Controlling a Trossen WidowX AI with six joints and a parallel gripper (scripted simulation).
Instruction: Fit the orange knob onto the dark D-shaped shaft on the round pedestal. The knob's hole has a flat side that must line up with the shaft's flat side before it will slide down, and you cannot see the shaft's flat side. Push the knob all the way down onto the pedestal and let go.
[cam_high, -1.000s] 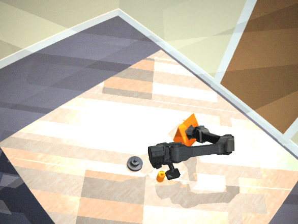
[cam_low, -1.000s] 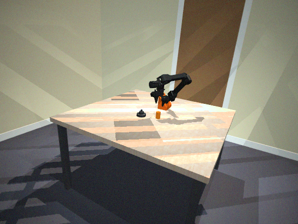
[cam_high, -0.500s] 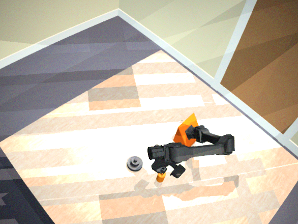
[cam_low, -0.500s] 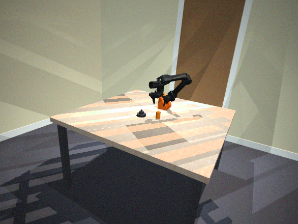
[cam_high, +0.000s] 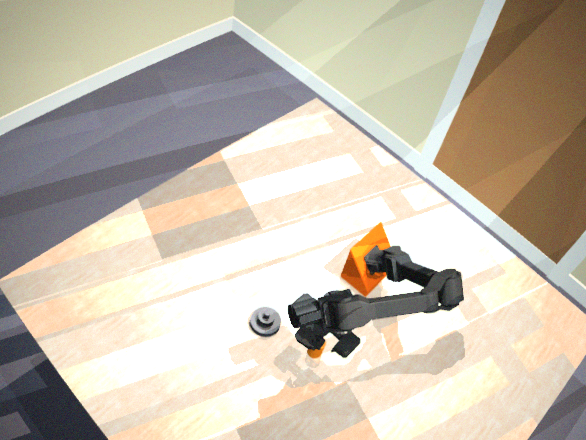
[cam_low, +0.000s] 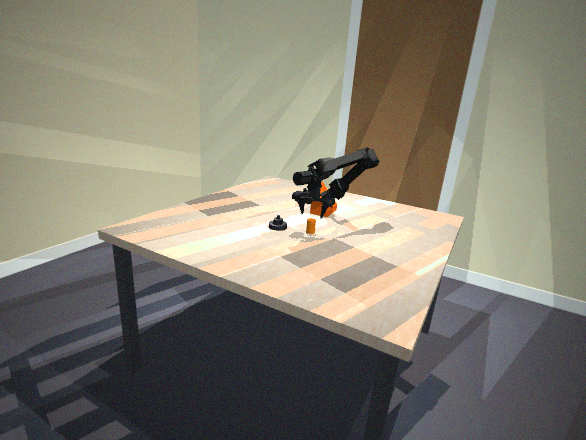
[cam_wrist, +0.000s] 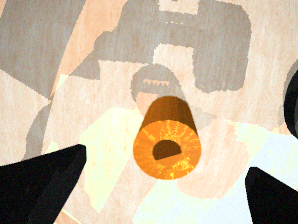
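Now: the orange knob 5 cm below my gripper tip. From my gripper tip the other things lie so: dark round pedestal (15 cm to the right, 4 cm below, 3 cm ahead).
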